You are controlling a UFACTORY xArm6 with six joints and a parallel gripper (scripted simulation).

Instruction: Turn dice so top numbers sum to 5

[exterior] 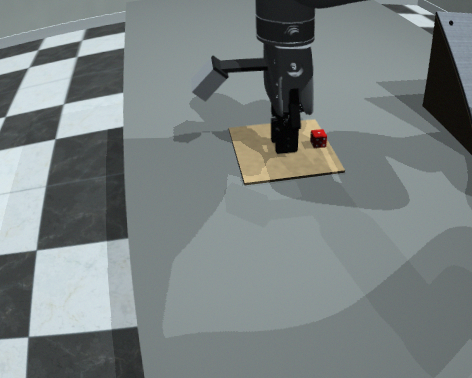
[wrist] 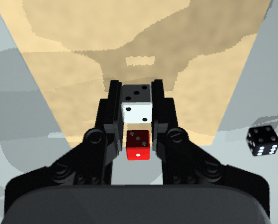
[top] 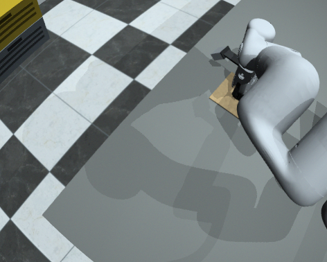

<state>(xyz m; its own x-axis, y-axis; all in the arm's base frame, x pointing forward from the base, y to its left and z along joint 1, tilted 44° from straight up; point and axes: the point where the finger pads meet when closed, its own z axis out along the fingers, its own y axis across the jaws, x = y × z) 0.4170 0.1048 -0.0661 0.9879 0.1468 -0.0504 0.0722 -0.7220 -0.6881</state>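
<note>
The white die is 1 cm below my hand. Round my hand: red die 5 cm behind, 1 cm below; then tan mat 2 cm below; then black die 12 cm to the right, 5 cm behind, 2 cm below.
</note>
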